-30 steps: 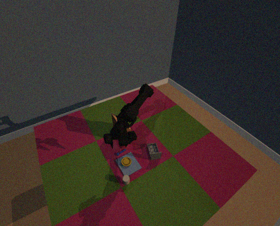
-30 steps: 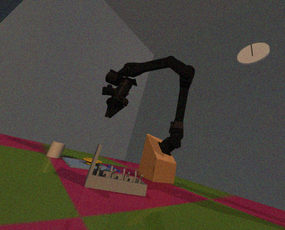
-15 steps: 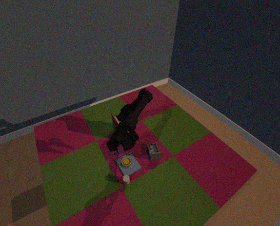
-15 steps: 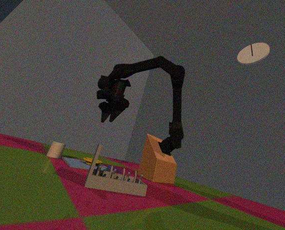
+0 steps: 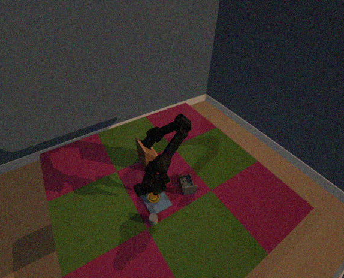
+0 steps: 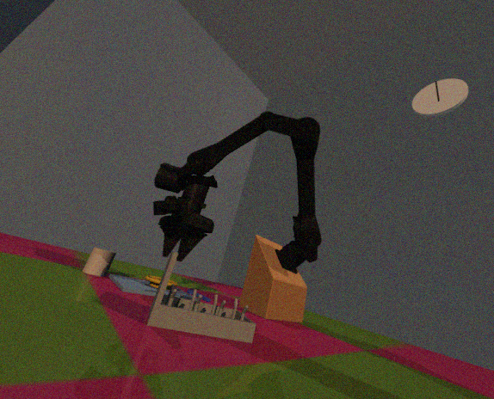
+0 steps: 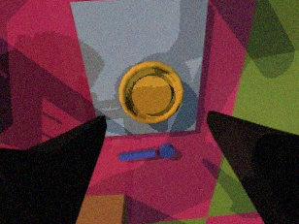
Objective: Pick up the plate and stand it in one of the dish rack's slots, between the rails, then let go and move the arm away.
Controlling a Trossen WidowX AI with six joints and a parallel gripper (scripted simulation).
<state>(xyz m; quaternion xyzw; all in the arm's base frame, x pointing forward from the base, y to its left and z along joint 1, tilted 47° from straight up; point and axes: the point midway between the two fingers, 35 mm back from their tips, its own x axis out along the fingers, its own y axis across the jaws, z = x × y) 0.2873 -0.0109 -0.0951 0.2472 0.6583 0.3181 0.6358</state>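
My gripper tip is 50 mm above the yellow plate. Round my gripper tip: cream cup: 130 mm ahead, 50 mm to the right, 40 mm below; then blue spoon: 90 mm behind, 10 mm to the right, 60 mm below; then pale blue mat: 20 mm ahead, 10 mm to the left, 70 mm below.
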